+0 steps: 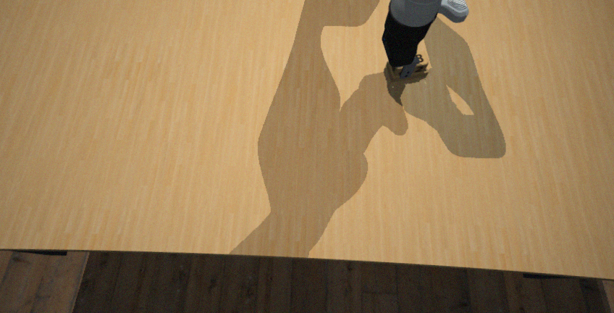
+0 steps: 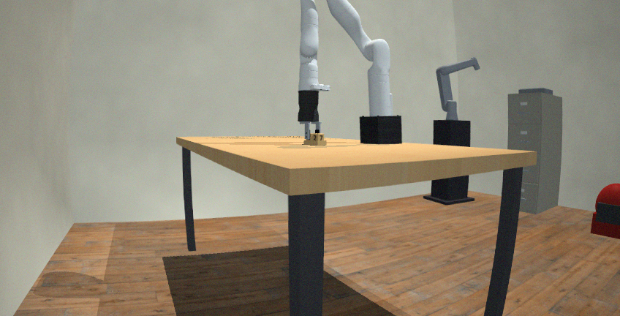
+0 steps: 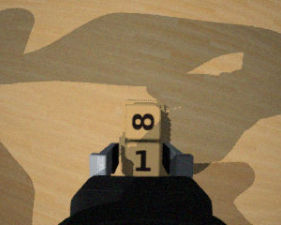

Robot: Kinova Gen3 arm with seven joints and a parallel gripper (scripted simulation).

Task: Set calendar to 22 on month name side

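The wooden calendar tray lies 10 mm behind my hand, 10 mm to the left of it and 30 mm below it. Round my hand: wooden number cube (10 mm behind, 30 mm to the left, 10 mm below).
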